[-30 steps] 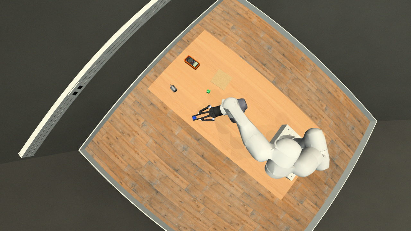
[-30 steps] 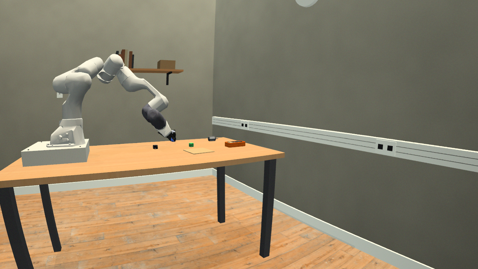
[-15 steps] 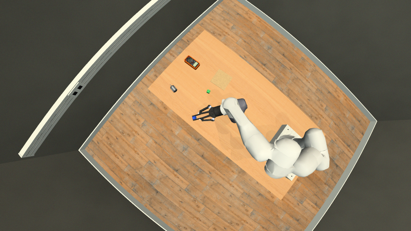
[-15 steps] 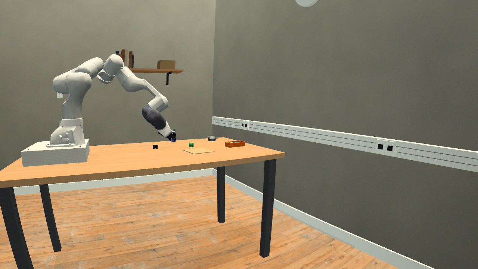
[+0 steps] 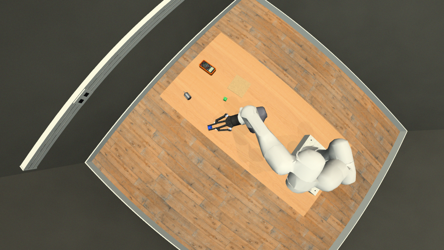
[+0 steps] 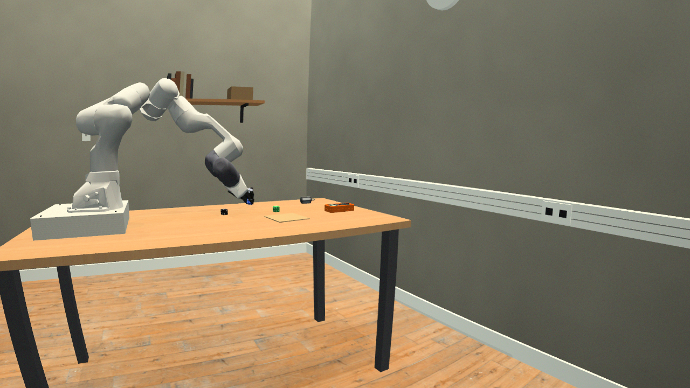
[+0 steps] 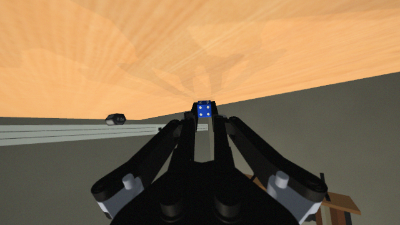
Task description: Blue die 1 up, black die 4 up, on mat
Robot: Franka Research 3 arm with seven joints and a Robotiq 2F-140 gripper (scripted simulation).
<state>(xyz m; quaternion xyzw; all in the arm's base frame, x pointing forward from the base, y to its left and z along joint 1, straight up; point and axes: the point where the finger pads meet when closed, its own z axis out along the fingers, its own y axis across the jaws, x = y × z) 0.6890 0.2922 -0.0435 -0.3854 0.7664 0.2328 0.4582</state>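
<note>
Now: the blue die 10 mm ahead of my hand, 20 mm to the left of it and 10 mm below it. The rest, counted from my hand: green die 70 mm ahead, 220 mm to the right, 20 mm below; grey gadget 310 mm ahead, 60 mm to the right, 10 mm below; black die 180 mm behind, 200 mm to the right, 20 mm below.
</note>
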